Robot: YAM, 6 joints.
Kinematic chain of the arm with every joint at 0, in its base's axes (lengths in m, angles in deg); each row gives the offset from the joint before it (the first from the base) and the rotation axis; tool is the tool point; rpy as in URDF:
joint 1: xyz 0 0 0.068 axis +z
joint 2: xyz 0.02 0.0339 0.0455 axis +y
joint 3: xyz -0.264 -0.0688 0 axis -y
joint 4: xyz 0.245 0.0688 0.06 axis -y
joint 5: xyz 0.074 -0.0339 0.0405 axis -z
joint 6: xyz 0.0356 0 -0.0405 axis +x
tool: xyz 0 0 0 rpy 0 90 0
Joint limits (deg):
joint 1: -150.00..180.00
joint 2: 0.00..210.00
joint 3: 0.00..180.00
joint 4: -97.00..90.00
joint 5: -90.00..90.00
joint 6: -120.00..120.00
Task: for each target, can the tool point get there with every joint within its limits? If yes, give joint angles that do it. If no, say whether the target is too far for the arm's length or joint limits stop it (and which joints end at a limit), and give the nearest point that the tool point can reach.
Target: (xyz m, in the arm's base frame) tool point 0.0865 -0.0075 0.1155
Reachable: yes | joints -5.81 65.70 19.44 -63.62 -2.11 -37.07
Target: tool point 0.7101 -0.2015 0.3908
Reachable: no: too far | nearest point 0.5809 -0.1648 0.3389 | short by 0.144 m
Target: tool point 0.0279 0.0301 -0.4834
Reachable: no: joint limits stop it (at a limit: joint 2) | nearest point 0.0687 0.0741 -0.3489 | short by 0.147 m
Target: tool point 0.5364 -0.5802 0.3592
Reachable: no: too far | nearest point 0.4183 -0.4525 0.3037 | short by 0.183 m
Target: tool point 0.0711 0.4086 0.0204
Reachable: yes | joints 82.24 132.88 67.50 8.61 25.38 23.61
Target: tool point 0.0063 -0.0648 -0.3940
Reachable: no: joint limits stop it (at a limit: joint 2) | nearest point 0.0087 -0.0893 -0.3436 | short by 0.056 m
